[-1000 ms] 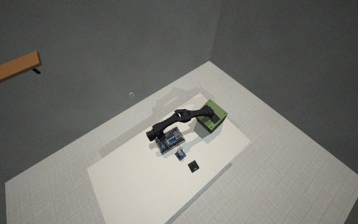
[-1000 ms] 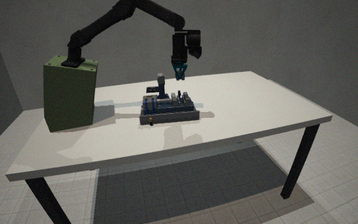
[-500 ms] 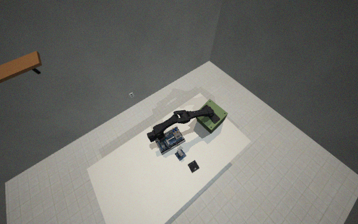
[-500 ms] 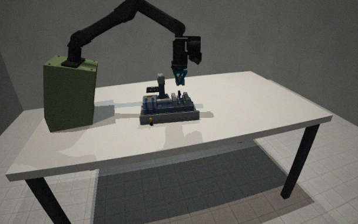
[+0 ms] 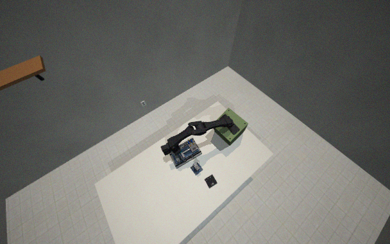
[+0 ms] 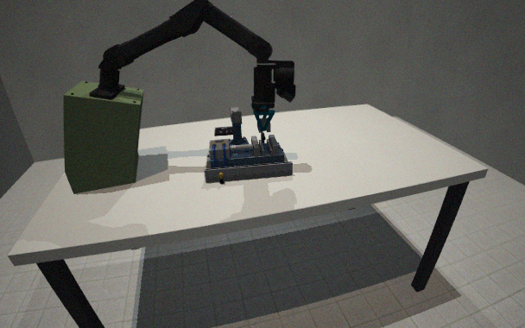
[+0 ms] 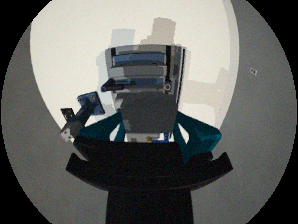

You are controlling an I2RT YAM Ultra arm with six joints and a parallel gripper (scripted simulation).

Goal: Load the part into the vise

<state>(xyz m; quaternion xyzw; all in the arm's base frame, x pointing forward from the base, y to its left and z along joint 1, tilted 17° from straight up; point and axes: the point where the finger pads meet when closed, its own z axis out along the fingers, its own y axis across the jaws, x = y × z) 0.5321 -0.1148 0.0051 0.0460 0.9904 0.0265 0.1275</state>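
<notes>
Now: the cylinder rod 80 mm below my hand, 70 mm behind it and 30 mm to the left of it. Round my hand: grey block part (10 mm below); air cylinder (150 mm behind, 80 mm below, 30 mm to the left); vise (120 mm below, 60 mm behind, 30 mm to the left).
</notes>
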